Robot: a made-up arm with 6 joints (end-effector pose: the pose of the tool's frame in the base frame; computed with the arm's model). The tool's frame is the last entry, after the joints. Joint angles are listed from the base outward.
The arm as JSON. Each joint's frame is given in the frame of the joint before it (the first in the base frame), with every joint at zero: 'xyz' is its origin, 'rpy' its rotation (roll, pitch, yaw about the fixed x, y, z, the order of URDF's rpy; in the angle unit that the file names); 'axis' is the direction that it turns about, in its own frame. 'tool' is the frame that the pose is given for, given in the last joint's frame.
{
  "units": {
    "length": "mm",
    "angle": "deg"
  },
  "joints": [
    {
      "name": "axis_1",
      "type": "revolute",
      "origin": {
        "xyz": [
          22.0,
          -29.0,
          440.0
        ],
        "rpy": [
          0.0,
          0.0,
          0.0
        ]
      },
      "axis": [
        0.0,
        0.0,
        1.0
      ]
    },
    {
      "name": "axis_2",
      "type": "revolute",
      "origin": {
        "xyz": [
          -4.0,
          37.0,
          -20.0
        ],
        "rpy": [
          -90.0,
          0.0,
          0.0
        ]
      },
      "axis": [
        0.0,
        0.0,
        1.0
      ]
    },
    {
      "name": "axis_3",
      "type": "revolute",
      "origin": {
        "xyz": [
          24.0,
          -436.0,
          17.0
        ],
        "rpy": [
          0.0,
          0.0,
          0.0
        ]
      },
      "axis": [
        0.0,
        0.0,
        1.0
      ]
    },
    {
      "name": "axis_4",
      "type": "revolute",
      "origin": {
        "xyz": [
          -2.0,
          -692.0,
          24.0
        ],
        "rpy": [
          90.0,
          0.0,
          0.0
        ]
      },
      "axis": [
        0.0,
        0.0,
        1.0
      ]
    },
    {
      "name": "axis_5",
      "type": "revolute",
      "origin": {
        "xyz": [
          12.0,
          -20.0,
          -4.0
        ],
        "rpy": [
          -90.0,
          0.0,
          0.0
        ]
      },
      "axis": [
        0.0,
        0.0,
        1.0
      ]
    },
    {
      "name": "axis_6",
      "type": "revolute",
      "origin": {
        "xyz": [
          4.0,
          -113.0,
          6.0
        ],
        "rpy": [
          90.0,
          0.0,
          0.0
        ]
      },
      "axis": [
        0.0,
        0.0,
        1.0
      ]
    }
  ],
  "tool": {
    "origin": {
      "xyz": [
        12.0,
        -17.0,
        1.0
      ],
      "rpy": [
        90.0,
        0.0,
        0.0
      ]
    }
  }
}
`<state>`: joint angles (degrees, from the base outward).
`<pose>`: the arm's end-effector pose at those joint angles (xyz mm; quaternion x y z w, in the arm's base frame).
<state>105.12 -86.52 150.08 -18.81 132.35 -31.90</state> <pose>-29.0 101.5 674.1 -0.6396 0.1797 -0.4479 0.5983</pose>
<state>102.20 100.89 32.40 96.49 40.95 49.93</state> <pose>-363.3 880.2 -206.9 0.2144 -0.7008 0.4789 0.4833</pose>
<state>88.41 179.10 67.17 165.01 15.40 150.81</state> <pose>-81.2 -759.0 -379.6 -0.8693 0.1719 -0.3646 0.2861</pose>
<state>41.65 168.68 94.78 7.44 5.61 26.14</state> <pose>-571.8 -476.7 -57.5 0.4272 -0.2033 0.8031 0.3622</pose>
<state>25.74 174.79 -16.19 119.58 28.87 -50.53</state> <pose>229.7 239.9 -748.8 -0.2490 -0.8794 0.3624 0.1828</pose>
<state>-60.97 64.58 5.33 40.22 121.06 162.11</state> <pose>651.6 -846.0 728.2 -0.4436 0.0548 -0.2353 0.8630</pose>
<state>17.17 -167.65 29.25 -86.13 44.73 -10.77</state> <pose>-548.0 -231.5 -587.8 -0.9115 0.2162 -0.2820 0.2072</pose>
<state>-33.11 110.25 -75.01 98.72 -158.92 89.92</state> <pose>660.7 -409.4 723.5 0.1197 -0.6164 0.7069 0.3256</pose>
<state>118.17 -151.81 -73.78 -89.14 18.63 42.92</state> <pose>-146.6 272.5 -490.8 -0.3525 0.2039 -0.0589 0.9114</pose>
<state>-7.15 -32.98 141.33 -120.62 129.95 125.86</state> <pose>387.0 -79.3 649.8 0.7586 -0.4380 -0.4707 0.1058</pose>
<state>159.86 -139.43 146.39 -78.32 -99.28 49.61</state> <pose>205.2 -284.8 798.0 0.2828 -0.0837 0.9546 0.0424</pose>
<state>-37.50 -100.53 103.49 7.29 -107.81 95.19</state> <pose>-340.1 330.1 1040.4 -0.1328 -0.0283 0.4883 0.8621</pose>
